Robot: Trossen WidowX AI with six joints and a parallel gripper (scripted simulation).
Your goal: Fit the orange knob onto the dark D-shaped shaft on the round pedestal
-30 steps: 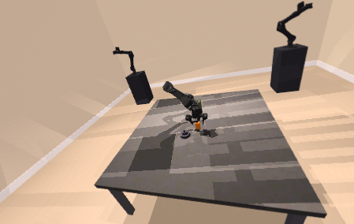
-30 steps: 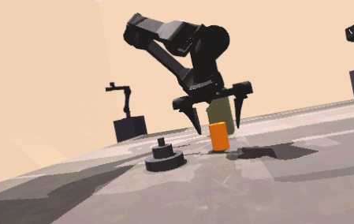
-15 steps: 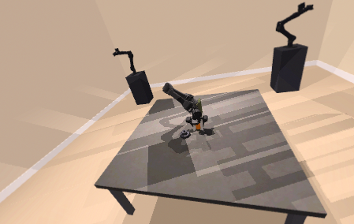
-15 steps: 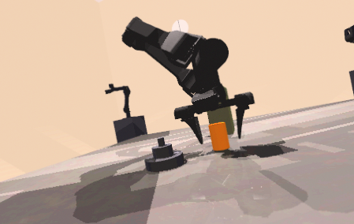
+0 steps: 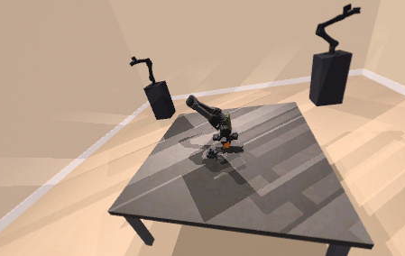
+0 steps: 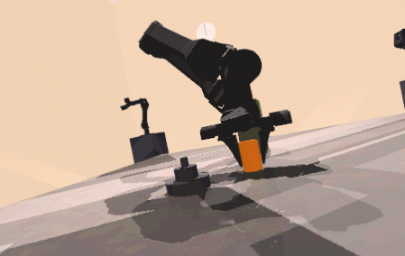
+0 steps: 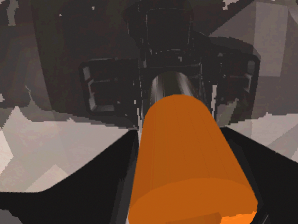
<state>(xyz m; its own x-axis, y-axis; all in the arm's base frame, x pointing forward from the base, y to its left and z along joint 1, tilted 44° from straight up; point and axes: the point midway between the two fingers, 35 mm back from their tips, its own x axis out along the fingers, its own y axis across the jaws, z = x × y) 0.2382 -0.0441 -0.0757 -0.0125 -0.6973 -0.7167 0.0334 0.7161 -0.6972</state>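
Now: the pedestal 110 mm to the right of my gripper tip, 90 mm ahead of it and 20 mm above it. Round my gripper tip: orange knob: 20 mm above.
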